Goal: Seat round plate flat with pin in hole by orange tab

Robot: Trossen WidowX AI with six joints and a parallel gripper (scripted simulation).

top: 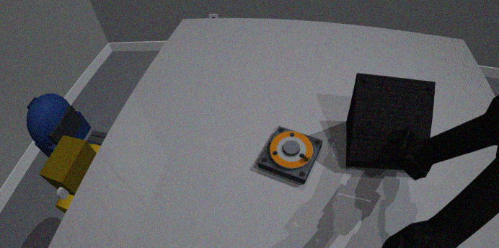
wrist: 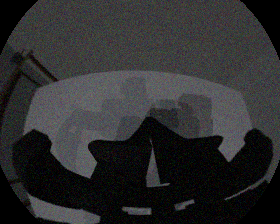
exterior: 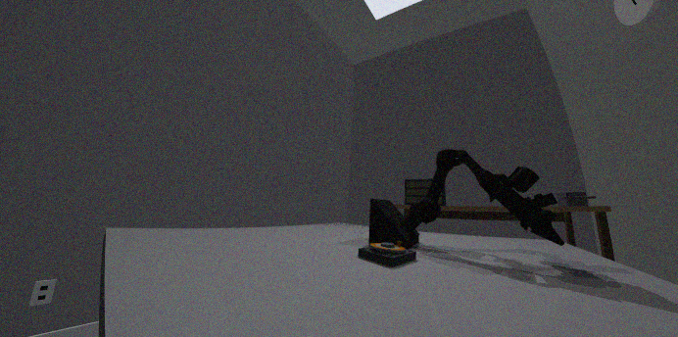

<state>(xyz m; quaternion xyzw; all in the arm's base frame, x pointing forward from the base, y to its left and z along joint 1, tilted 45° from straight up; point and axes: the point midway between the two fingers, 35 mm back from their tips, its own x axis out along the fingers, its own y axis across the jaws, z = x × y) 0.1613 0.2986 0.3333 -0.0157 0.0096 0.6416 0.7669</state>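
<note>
My gripper tip is 9 cm short of the round plate, 46 cm to the left of it and 2 cm above it. Round my gripper tip: dark grey square base 11 cm ahead, 47 cm to the right, 4 cm below.
</note>
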